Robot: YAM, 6 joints.
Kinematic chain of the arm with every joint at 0, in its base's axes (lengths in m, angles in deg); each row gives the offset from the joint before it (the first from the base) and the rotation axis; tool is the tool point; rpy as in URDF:
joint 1: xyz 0 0 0.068 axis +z
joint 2: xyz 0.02 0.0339 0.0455 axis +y
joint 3: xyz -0.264 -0.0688 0 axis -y
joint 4: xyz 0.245 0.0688 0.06 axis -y
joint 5: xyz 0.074 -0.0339 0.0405 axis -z
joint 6: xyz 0.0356 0 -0.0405 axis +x
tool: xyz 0 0 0 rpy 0 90 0
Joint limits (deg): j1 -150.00..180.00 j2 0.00..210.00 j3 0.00..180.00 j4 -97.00..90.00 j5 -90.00..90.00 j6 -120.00..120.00
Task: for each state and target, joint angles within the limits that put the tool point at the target. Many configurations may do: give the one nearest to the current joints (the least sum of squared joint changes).
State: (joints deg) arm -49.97 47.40 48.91 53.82 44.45 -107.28
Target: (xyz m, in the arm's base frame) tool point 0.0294 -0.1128 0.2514
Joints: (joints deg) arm -61.18 26.69 5.21 55.46 53.50 -107.28
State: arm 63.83 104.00 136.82 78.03 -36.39 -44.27
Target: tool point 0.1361 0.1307 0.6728
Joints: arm 38.35 101.58 141.14 70.45 -30.45 -44.27
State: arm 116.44 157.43 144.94 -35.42 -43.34 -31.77
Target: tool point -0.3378 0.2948 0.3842
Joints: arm 135.55 120.50 133.51 -58.84 -47.26 -31.77
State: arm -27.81 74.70 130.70 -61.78 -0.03 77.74
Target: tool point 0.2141 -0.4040 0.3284
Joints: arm -61.89 118.63 120.74 -53.67 2.47 77.74
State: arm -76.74 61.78 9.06 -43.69 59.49 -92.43
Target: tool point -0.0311 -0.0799 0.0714
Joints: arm -90.94 72.25 5.74 -30.74 56.78 -92.43
